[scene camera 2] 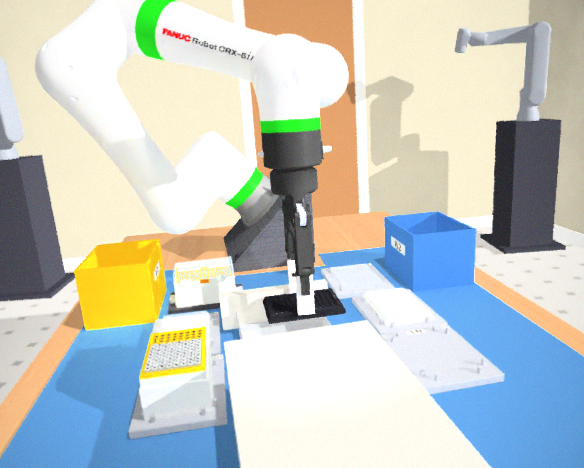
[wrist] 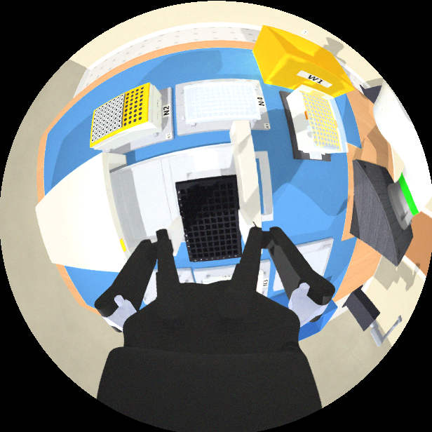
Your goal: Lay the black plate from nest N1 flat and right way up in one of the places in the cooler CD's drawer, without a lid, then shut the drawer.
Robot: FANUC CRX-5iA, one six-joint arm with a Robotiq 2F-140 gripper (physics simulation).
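Pixels of known places: gripper, between the fingertips: (scene camera 2: pixel 301 303); arm's base, origin of its link: (scene camera 2: pixel 264 205).
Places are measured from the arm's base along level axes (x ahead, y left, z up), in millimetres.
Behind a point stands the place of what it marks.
My gripper (scene camera 2: pixel 300 291) {x 540, y 78, z -66 mm} (wrist: pixel 210 221) is shut on the black plate (scene camera 2: pixel 280 306) {x 556, y 42, z -63 mm} (wrist: pixel 210 200), one finger at each long end of its grip. The plate is level, its wells facing up, over the part of the open drawer (scene camera 2: pixel 285 330) {x 545, y 47, z -113 mm} (wrist: pixel 150 200) nearest the drawer's front panel (scene camera 2: pixel 230 309) {x 512, y -48, z -81 mm} (wrist: pixel 245 170). Whether it touches the drawer floor is hidden. The white cooler CD (scene camera 2: pixel 320 390) {x 839, y 89, z -43 mm} (wrist: pixel 80 215) stands at the drawer's inner end. Nest N1 (scene camera 2: pixel 450 355) {x 663, y 292, z -114 mm} bears no plate in the scene view.
A yellow-topped tip rack (scene camera 2: pixel 175 352) {x 717, y -97, z -50 mm} (wrist: pixel 120 115) is on nest N2. A clear plate (wrist: pixel 220 101) is on N4. A white plate (scene camera 2: pixel 397 306) {x 504, y 250, z -101 mm} lies behind N1. Yellow bin W1 (scene camera 2: pixel 117 290) {x 452, y -265, z -53 mm} (wrist: pixel 300 65), a lidded rack (scene camera 2: pixel 202 287) {x 392, y -117, z -81 mm} (wrist: pixel 317 122) and a blue bin (scene camera 2: pixel 440 257) {x 375, y 368, z -58 mm} stand around.
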